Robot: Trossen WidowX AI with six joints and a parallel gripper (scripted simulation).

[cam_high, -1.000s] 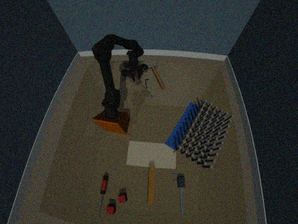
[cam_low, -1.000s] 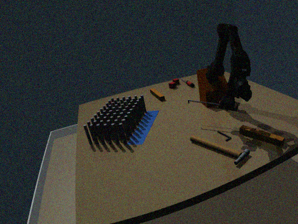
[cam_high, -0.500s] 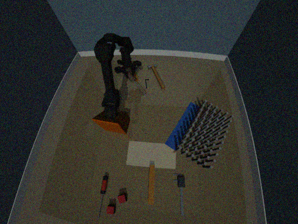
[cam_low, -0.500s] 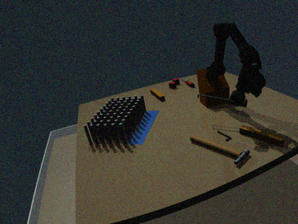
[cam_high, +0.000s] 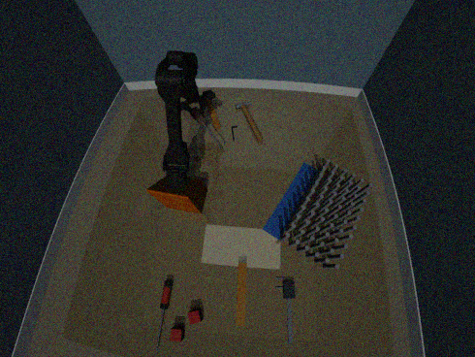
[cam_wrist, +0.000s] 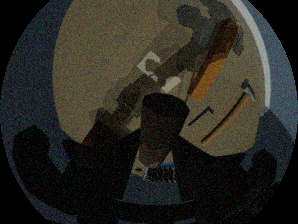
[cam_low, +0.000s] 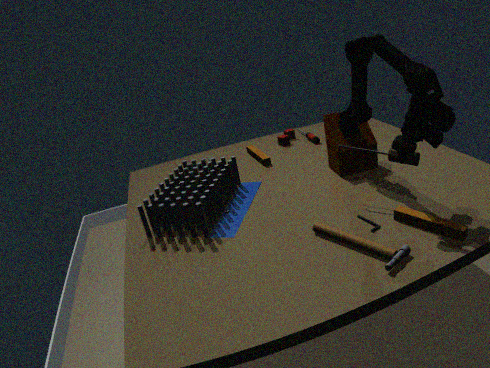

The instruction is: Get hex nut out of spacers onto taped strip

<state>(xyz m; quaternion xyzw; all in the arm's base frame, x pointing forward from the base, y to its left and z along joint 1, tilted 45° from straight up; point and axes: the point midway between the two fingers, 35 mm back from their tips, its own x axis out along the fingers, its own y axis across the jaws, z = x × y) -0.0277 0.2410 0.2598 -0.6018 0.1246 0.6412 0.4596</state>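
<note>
The hook tool lies 80 mm to the right of my gripper tip, 70 mm ahead of it and 10 mm above it. Also, from my gripper tip: blue taped strip 470 mm ahead, 250 mm to the right, 140 mm below; hex key 140 mm below, 140 mm ahead, 70 mm to the left.
</note>
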